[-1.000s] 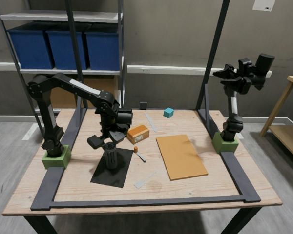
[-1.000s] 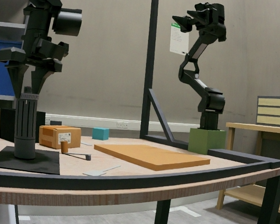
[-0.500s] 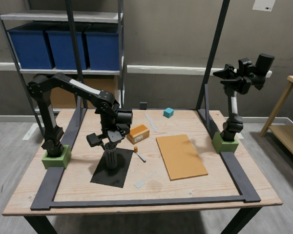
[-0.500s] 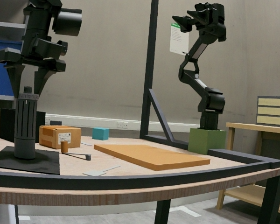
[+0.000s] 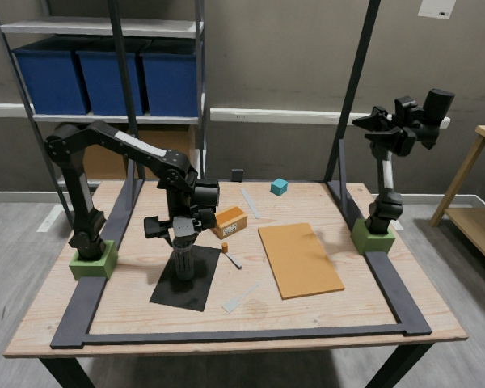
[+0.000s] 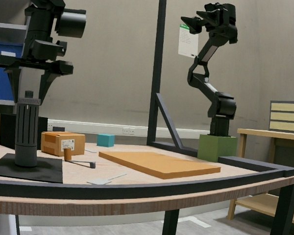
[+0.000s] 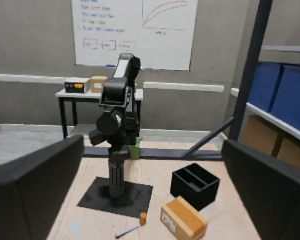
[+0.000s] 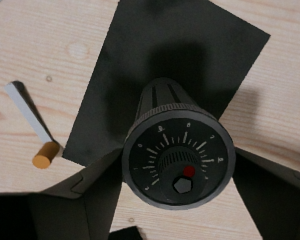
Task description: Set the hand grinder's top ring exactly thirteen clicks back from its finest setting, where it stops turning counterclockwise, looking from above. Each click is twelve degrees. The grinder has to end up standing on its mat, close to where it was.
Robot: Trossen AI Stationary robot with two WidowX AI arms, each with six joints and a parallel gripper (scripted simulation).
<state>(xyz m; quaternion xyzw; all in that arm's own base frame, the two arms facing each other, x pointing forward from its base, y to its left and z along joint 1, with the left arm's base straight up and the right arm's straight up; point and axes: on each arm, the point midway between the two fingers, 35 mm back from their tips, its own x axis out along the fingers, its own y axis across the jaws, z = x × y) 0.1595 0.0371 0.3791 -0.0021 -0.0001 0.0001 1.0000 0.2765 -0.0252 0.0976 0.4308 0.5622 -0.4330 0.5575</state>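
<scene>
Right now my right hand is 30 mm above the top ring. Also, from my right hand: dark hand grinder 60 mm below, 10 mm ahead; crank 160 mm below, 150 mm to the left, 40 mm behind; black mat 170 mm below, 10 mm to the left.
</scene>
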